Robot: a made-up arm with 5 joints.
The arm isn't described. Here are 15 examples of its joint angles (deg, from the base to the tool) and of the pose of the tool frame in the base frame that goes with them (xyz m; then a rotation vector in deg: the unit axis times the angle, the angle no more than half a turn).
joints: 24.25 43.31 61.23 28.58 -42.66
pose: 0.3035 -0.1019 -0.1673 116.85 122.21 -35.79
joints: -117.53 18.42 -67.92 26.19 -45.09
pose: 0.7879 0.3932 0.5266 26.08 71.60 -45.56
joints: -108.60 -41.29 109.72 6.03 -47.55
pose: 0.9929 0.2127 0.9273 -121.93 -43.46 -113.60
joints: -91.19 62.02 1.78 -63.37 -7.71
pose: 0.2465 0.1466 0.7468 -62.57 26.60 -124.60
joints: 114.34 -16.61 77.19 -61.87 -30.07
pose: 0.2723 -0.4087 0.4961 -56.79 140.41 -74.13
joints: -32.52 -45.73 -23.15 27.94 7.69
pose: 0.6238 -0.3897 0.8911 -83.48 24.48 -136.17
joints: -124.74 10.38 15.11 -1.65 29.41
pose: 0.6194 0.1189 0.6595 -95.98 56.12 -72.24
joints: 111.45 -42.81 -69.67 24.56 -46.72
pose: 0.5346 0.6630 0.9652 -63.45 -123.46 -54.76
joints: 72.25 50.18 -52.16 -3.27 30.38
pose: 0.4553 -0.4384 1.0938 88.55 15.99 36.19
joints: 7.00 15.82 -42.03 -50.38 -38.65
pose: 0.3021 -0.1355 0.9004 51.66 41.48 160.47
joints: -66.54 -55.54 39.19 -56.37 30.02
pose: 0.0534 0.0170 0.8261 19.02 -71.10 89.70
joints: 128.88 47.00 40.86 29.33 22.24
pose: 0.5132 -0.4062 1.0911 -3.48 38.49 -65.53
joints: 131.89 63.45 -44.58 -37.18 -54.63
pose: 0.4673 0.1520 0.9075 62.93 106.07 1.39
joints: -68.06 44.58 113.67 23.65 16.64
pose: 0.2713 0.9509 0.4332 64.83 106.46 64.52
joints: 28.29 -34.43 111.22 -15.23 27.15
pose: 0.6868 0.3539 0.4394 -20.96 59.81 30.51
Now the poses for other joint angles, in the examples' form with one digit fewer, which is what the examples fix.
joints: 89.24 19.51 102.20 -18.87 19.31
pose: 0.318 -0.491 0.358 -35.1 113.8 -45.5
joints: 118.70 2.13 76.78 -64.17 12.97
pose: 0.122 -0.282 0.555 -52.8 150.4 -32.8
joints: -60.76 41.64 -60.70 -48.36 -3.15
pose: 0.317 -0.088 0.197 -102.2 76.5 -92.4
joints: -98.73 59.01 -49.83 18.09 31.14
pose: 0.424 0.765 0.324 -88.6 5.4 -10.3
